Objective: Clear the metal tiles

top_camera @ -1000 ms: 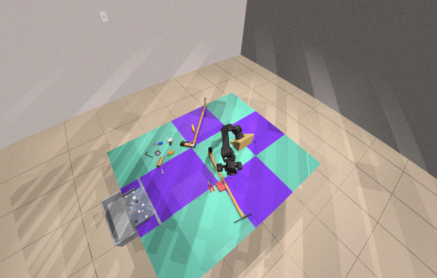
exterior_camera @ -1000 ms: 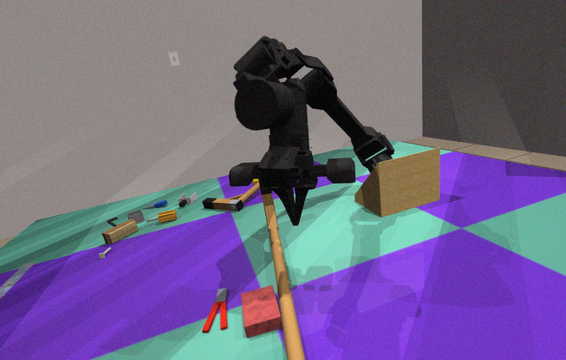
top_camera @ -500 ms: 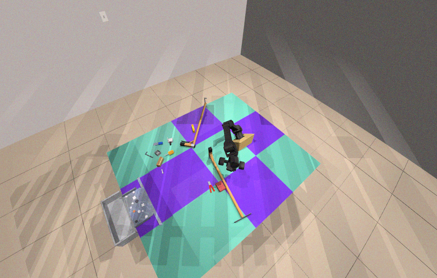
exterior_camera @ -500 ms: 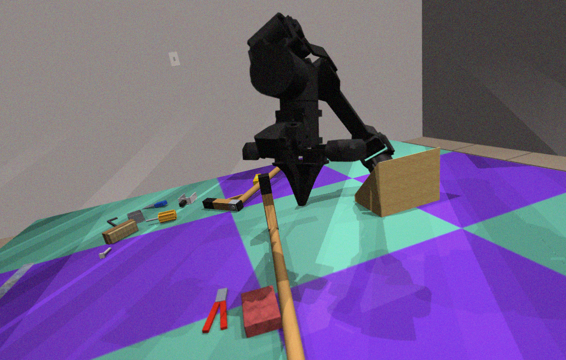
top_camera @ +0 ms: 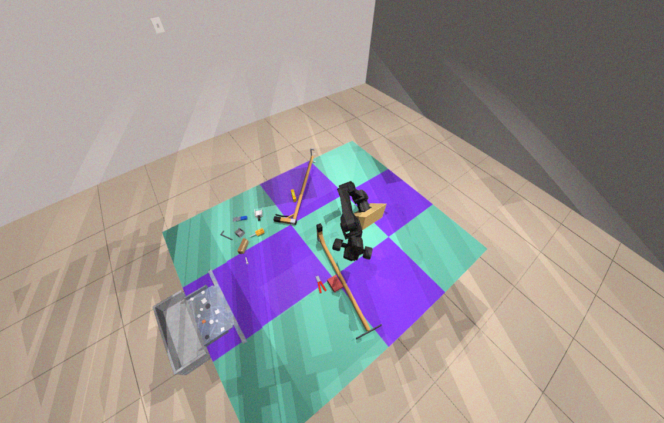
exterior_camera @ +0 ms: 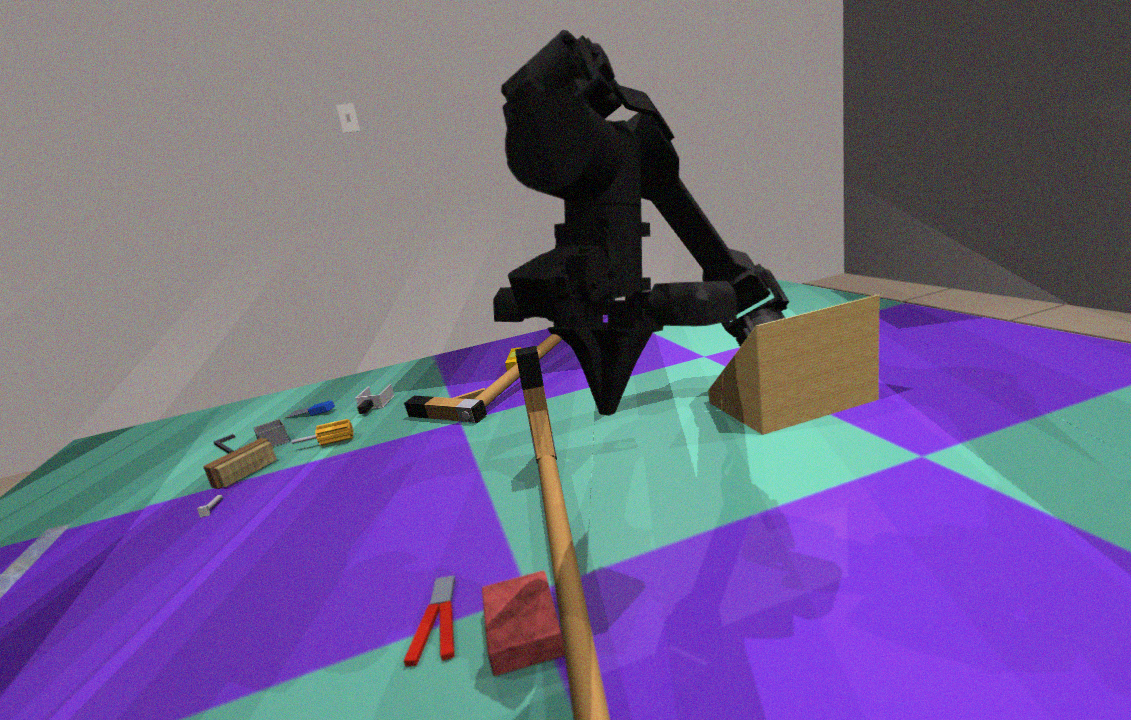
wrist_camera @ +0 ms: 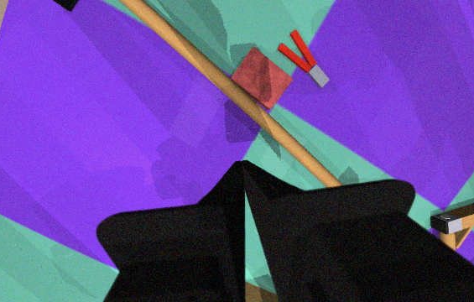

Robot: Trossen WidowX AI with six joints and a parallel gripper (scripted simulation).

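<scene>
Right now my gripper tip is 90 mm above the long scraper, 60 mm short of it and 10 mm to the right of it. From my gripper tip the other things lie so: red block: 140 mm below, 100 mm ahead, 10 mm to the left; then wooden block: 490 mm to the right, 380 mm ahead, 140 mm below; then orange screwdriver: 520 mm to the right, 270 mm ahead, 140 mm below.
</scene>
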